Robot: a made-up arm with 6 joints.
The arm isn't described. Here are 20 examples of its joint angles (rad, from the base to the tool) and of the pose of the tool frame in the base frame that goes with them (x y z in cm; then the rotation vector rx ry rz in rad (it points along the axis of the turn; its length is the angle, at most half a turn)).
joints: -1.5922 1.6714 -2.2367 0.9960 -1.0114 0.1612
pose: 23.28 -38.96 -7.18 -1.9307 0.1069 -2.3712
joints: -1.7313 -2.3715 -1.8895 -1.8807 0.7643 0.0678
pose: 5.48 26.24 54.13 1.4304 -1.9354 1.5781
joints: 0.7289 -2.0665 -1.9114 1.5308 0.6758 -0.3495
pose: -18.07 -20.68 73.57 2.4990 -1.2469 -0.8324
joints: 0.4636 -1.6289 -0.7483 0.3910 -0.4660 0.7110
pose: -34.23 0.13 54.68 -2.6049 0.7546 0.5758
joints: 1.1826 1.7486 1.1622 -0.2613 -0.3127 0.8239
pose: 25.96 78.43 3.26 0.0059 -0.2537 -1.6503
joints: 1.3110 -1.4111 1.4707 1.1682 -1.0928 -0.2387
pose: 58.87 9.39 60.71 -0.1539 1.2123 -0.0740
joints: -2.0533 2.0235 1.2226 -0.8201 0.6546 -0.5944
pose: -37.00 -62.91 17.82 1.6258 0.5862 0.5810
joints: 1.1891 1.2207 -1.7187 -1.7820 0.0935 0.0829
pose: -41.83 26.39 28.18 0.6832 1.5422 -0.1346
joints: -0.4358 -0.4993 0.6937 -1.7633 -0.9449 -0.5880
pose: -22.44 52.95 43.09 2.9166 0.9655 -0.3831
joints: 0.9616 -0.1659 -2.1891 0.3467 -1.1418 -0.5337
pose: -17.32 -23.08 -21.89 -0.4898 -1.9698 0.8535
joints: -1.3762 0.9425 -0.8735 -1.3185 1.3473 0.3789
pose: -11.05 24.45 35.65 1.5459 -1.9810 -1.0892
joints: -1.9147 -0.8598 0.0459 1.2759 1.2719 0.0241
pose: -44.66 -0.97 72.10 2.1795 -0.8700 -0.2157
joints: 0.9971 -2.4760 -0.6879 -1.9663 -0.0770 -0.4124
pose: -10.52 19.80 41.52 -1.4771 -1.6213 -1.9718
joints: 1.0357 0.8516 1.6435 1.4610 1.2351 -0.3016
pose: 3.52 57.88 -39.60 -1.1601 -0.5652 0.3484
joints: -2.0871 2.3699 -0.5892 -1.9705 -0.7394 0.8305
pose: -8.95 1.20 29.66 1.7167 0.6666 -0.2158
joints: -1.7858 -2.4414 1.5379 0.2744 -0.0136 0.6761
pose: -60.55 -35.90 97.01 -1.4942 0.8844 1.7693
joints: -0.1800 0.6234 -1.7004 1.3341 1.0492 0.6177
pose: 6.36 -5.53 2.09 0.8368 0.3438 -1.4115
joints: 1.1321 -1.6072 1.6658 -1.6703 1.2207 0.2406
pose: 66.53 -0.07 48.31 0.4885 0.9875 -2.9121
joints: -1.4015 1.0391 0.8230 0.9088 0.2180 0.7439
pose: -77.19 29.08 -0.78 0.2487 -1.0454 0.7139
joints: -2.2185 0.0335 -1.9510 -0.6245 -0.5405 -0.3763
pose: -1.89 43.87 -10.63 -1.1849 1.1467 -2.2491
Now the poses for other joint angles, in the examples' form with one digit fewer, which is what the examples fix.
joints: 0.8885 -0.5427 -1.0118 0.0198 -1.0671 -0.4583
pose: -19.0 -13.3 36.7 -1.196 -0.712 1.214
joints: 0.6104 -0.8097 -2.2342 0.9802 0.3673 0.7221
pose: 19.6 -40.6 18.1 2.582 -0.040 -1.360
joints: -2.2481 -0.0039 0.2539 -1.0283 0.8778 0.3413
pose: -52.2 -19.7 43.3 -2.717 -0.144 0.793
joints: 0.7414 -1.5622 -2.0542 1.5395 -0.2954 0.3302
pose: 10.6 -34.3 63.9 1.956 0.025 -1.219
